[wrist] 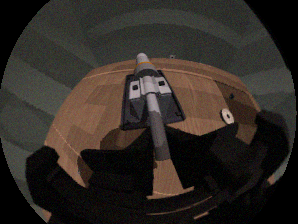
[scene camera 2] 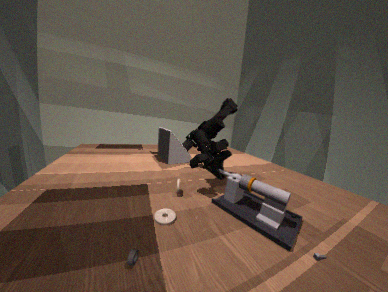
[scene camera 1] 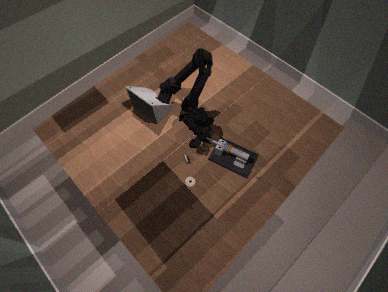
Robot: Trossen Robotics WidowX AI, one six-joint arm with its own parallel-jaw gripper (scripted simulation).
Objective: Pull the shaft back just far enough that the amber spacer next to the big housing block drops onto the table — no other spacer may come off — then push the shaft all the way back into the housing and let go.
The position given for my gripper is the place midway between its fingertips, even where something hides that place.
Note:
In view: my gripper (scene camera 2: 222,179) and a shaft (wrist: 161,150).
My gripper shows as well in the wrist view (wrist: 155,127).

